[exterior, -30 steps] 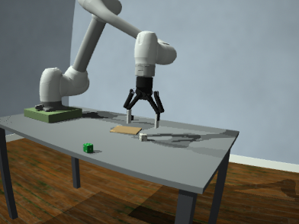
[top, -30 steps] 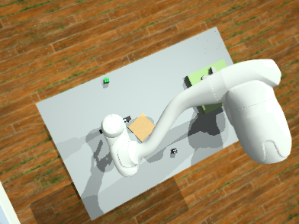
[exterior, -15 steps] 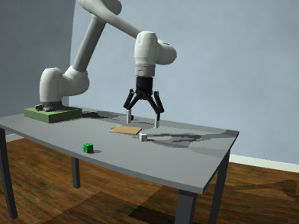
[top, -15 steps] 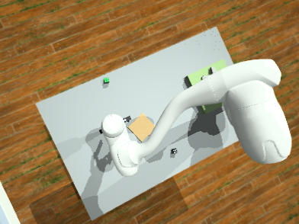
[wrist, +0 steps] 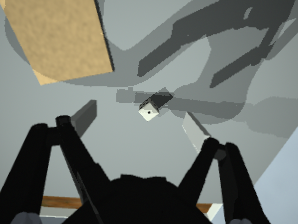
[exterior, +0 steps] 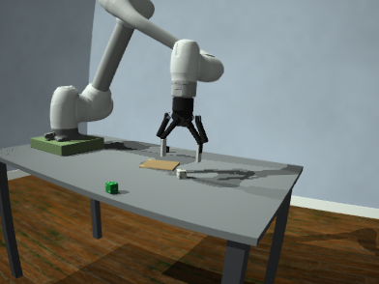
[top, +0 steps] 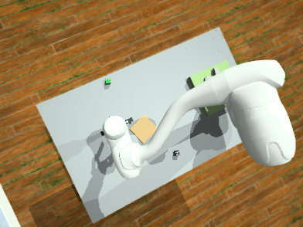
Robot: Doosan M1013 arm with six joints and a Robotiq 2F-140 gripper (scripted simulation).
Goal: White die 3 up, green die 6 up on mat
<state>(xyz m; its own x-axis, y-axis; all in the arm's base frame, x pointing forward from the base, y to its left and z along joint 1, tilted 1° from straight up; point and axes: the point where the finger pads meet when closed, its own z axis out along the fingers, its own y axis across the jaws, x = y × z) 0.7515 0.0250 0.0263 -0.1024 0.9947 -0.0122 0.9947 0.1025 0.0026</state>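
Now: hand 31 cm past the black die, 31 cm to the right of it and 6 cm above it. The rest, counted from my hand: green die (4 cm behind, 30 cm to the right, 6 cm below); then white die (2 cm ahead, 1 cm to the right, 6 cm below); then tan mat (16 cm behind, 8 cm to the left, 7 cm below).
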